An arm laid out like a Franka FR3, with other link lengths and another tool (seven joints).
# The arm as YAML. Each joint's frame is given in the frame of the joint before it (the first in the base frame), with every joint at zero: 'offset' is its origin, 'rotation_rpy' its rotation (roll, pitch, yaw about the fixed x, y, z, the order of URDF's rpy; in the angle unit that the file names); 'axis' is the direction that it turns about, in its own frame. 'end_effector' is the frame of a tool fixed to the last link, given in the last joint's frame.
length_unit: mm
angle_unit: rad
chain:
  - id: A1
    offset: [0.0, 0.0, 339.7]
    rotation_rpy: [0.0, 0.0, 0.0]
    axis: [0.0, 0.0, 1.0]
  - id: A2
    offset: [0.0, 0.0, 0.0]
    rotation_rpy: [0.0, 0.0, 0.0]
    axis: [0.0, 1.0, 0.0]
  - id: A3
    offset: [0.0, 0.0, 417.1]
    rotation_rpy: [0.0, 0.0, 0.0]
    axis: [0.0, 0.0, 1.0]
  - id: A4
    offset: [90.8, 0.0, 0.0]
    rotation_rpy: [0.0, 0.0, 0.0]
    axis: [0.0, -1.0, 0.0]
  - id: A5
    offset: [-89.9, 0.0, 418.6]
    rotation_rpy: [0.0, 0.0, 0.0]
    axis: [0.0, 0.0, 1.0]
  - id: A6
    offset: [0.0, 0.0, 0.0]
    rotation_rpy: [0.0, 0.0, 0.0]
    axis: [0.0, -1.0, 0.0]
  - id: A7
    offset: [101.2, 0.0, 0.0]
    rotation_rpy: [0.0, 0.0, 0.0]
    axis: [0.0, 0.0, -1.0]
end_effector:
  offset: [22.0, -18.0, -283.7]
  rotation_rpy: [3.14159, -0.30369, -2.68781]
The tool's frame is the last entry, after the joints.
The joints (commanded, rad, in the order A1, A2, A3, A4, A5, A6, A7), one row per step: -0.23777, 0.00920, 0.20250, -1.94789, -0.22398, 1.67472, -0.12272; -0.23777, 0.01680, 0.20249, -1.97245, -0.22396, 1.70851, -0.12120; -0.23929, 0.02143, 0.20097, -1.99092, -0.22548, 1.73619, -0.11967; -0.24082, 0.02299, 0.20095, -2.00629, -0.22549, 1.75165, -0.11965; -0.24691, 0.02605, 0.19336, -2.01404, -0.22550, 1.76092, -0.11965; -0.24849, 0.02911, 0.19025, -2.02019, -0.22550, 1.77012, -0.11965; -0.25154, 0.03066, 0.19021, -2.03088, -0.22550, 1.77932, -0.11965; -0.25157, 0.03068, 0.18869, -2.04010, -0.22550, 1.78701, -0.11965; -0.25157, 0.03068, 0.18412, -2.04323, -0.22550, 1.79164, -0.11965; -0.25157, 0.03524, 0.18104, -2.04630, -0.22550, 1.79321, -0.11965; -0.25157, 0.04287, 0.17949, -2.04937, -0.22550, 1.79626, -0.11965; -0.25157, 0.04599, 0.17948, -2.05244, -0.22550, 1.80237, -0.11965; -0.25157, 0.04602, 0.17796, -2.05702, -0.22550, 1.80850, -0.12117; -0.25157, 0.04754, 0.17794, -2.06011, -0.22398, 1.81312, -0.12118
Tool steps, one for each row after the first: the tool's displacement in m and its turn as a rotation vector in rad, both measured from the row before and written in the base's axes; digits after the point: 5 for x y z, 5 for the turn. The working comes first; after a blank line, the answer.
Tool pose at each row, in the base's axes (x y z in m, rotation vector in rad; the steps are taken from these numbers as rounded here): 0.55830, -0.09441, 0.38347, 0.73259, -2.39511, 0.27393; 0.55961, -0.09333, 0.36903, 0.74108, -2.39600, 0.27203; 0.56072, -0.09447, 0.35901, 0.74401, -2.40006, 0.27284; 0.55921, -0.09467, 0.35161, 0.74669, -2.39850, 0.27051; 0.55760, -0.10192, 0.34666, 0.73287, -2.40101, 0.26329; 0.55744, -0.10418, 0.34244, 0.73002, -2.40221, 0.26035; 0.55553, -0.10541, 0.33701, 0.72903, -2.40004, 0.25680; 0.55388, -0.10584, 0.33308, 0.72933, -2.39871, 0.25503; 0.55350, -0.10818, 0.33182, 0.72504, -2.40122, 0.25379; 0.55230, -0.10974, 0.32791, 0.72206, -2.39681, 0.24861; 0.55166, -0.11040, 0.32234, 0.72160, -2.39065, 0.24252; 0.55216, -0.11017, 0.31941, 0.72357, -2.39057, 0.24150; 0.55192, -0.11070, 0.31753, 0.72537, -2.39157, 0.24126; 0.55194, -0.11014, 0.31535, 0.72645, -2.39220, 0.23885

0.00131, 0.00108, -0.01444, 0.00403, -0.00143, 0.00544; 0.00111, -0.00114, -0.01002, 0.00152, -0.00439, 0.00173; -0.00151, -0.00020, -0.00740, 0.00187, 0.00175, 0.00155; -0.00161, -0.00725, -0.00495, 0.00141, 0.00167, -0.01182; -0.00016, -0.00226, -0.00422, 0.00145, 0.00012, -0.00287; -0.00191, -0.00123, -0.00543, 0.00144, 0.00315, -0.00126; -0.00165, -0.00043, -0.00393, 0.00088, 0.00169, -0.00003; -0.00038, -0.00234, -0.00126, 0.00027, -0.00139, -0.00367; -0.00120, -0.00156, -0.00391, 0.00131, 0.00596, -0.00276; -0.00064, -0.00066, -0.00557, 0.00218, 0.00748, -0.00096; 0.00050, 0.00023, -0.00293, 0.00124, 0.00008, 0.00116; -0.00024, -0.00053, -0.00188, 0.00098, -0.00112, 0.00108; 0.00002, 0.00056, -0.00218, 0.00210, -0.00007, 0.00009
